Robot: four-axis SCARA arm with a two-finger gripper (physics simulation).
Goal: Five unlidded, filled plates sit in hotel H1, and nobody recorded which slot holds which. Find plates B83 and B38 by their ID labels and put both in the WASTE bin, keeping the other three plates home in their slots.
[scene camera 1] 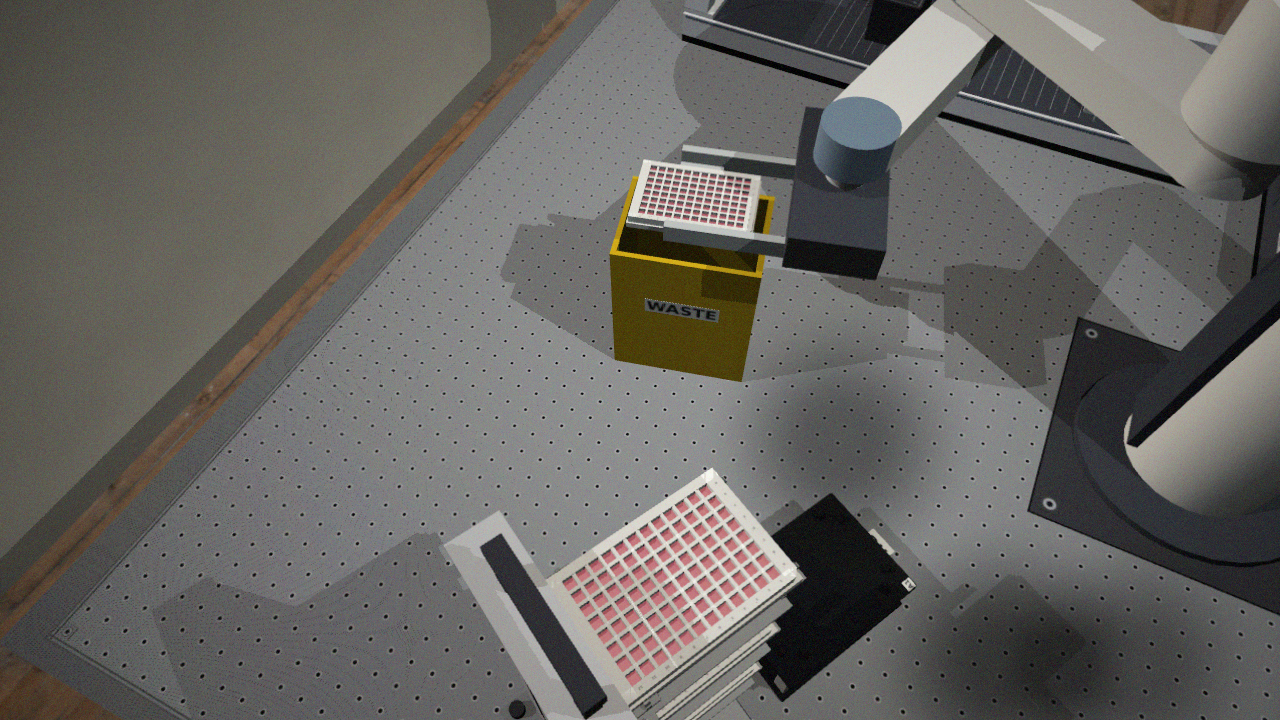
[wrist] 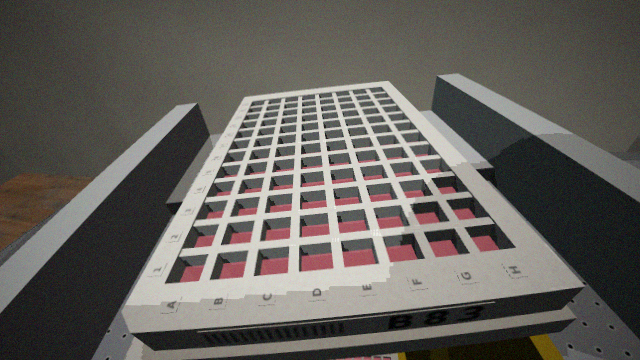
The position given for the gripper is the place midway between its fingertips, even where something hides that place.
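Observation:
A plate B83 (scene camera 1: 664, 191) is in the scene, and the wrist view shows the plate B83 (wrist: 333, 216) too. The gripper (scene camera 1: 673, 191) can be seen as well, and the wrist view also shows the gripper (wrist: 318, 111).

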